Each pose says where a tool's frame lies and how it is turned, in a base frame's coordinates. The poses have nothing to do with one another.
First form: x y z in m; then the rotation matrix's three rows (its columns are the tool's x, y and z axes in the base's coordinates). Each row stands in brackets.
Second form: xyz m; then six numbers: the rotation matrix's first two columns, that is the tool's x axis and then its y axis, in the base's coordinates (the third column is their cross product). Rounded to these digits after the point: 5 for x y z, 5 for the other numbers.
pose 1, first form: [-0.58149 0.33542 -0.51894], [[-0.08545 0.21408 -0.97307], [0.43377 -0.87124 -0.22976], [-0.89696 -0.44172 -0.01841]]
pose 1, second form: -0.58149 0.33542 -0.51894 -0.08545 0.43377 -0.89696 0.21408 -0.87124 -0.44172
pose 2, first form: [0.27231 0.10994 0.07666], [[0.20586 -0.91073 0.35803], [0.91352 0.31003 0.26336], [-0.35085 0.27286 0.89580]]
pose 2, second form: 0.27231 0.10994 0.07666 0.20586 0.91352 -0.35085 -0.91073 0.31003 0.27286
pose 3, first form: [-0.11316 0.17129 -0.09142], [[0.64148 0.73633 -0.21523], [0.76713 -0.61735 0.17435], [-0.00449 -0.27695 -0.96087]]
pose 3, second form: -0.11316 0.17129 -0.09142 0.64148 0.76713 -0.00449 0.73633 -0.61735 -0.27695
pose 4, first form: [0.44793 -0.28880 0.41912], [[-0.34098 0.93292 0.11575], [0.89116 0.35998 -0.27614], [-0.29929 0.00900 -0.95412]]
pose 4, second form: 0.44793 -0.28880 0.41912 -0.34098 0.89116 -0.29929 0.93292 0.35998 0.00900
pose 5, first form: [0.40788 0.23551 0.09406], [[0.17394 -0.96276 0.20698], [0.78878 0.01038 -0.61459], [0.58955 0.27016 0.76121]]
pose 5, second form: 0.40788 0.23551 0.09406 0.17394 0.78878 0.58955 -0.96276 0.01038 0.27016
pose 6, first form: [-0.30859 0.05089 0.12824], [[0.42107 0.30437 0.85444], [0.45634 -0.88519 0.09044], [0.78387 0.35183 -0.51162]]
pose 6, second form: -0.30859 0.05089 0.12824 0.42107 0.45634 0.78387 0.30437 -0.88519 0.35183
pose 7, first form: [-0.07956 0.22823 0.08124], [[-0.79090 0.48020 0.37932], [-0.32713 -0.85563 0.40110], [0.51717 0.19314 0.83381]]
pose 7, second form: -0.07956 0.22823 0.08124 -0.79090 -0.32713 0.51717 0.48020 -0.85563 0.19314
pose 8, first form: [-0.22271 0.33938 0.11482], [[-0.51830 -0.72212 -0.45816], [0.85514 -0.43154 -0.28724], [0.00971 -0.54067 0.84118]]
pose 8, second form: -0.22271 0.33938 0.11482 -0.51830 0.85514 0.00971 -0.72212 -0.43154 -0.54067
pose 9, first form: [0.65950 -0.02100 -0.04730], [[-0.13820 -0.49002 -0.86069], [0.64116 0.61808 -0.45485], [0.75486 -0.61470 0.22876]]
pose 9, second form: 0.65950 -0.02100 -0.04730 -0.13820 0.64116 0.75486 -0.49002 0.61808 -0.61470
